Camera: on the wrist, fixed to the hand. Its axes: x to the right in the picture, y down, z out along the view.
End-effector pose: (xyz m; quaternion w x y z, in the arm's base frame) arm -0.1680 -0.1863 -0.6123 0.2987 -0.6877 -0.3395 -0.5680
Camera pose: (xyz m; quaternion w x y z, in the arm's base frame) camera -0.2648 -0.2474 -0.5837 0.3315 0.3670 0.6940 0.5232
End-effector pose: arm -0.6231 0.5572 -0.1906 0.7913 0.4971 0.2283 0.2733
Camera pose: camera -0.6776 0.6201 -0.2743 0.8321 0.1322 0.3368 -0.4203
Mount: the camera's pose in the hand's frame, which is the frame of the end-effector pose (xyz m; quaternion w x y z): 0.0083 -0.0427 -0.1097 0.6862 -0.1210 -0.1685 -0.6972
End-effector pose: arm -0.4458 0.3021 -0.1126 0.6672 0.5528 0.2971 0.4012
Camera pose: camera -0.5250 0.3612 -0.1772 0.8545 0.1591 0.4283 -0.2471
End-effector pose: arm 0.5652 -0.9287 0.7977 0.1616 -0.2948 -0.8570 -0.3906
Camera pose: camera 0.5369 -1.0317 0.8479 0.3415 -0.3098 0.7736 0.4347
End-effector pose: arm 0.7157 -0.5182 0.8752 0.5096 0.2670 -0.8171 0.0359
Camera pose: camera 0.8224 -0.5217 0.9256 0.2694 0.6973 -0.4648 -0.4745
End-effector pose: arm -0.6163 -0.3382 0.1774 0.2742 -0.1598 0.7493 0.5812
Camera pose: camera -0.6238 -0.4544 0.1581 0.7003 -0.5673 0.2862 0.3252
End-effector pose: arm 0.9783 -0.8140 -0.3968 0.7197 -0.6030 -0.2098 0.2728
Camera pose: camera 1.0598 -0.8966 -0.3753 0.5757 -0.3086 -0.7187 -0.2384
